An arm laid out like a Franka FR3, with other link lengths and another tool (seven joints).
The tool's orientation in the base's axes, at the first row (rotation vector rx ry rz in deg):
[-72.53 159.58 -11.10]
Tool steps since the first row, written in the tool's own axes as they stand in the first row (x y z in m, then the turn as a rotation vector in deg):
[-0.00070 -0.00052 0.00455 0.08 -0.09 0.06]
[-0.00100 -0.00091 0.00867 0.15 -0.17 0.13]
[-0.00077 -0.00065 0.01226 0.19 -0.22 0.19]
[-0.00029 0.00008 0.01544 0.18 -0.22 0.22]
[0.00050 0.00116 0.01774 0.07 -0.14 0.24]
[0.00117 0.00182 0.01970 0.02 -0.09 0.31]
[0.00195 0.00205 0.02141 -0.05 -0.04 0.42]
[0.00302 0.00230 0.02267 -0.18 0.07 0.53]
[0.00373 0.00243 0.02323 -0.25 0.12 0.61]
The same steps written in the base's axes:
[0.00140 -0.00019 -0.00441 0.02 -0.12 -0.05]
[0.00238 -0.00056 -0.00843 0.04 -0.23 -0.11]
[0.00248 -0.00086 -0.01202 0.06 -0.30 -0.16]
[0.00200 -0.00102 -0.01528 0.07 -0.30 -0.19]
[0.00096 -0.00110 -0.01773 0.09 -0.16 -0.22]
[0.00026 -0.00134 -0.01977 0.09 -0.10 -0.29]
[-0.00021 -0.00192 -0.02151 0.11 -0.02 -0.41]
[-0.00095 -0.00267 -0.02281 0.13 0.14 -0.53]
[-0.00144 -0.00316 -0.02340 0.15 0.22 -0.62]

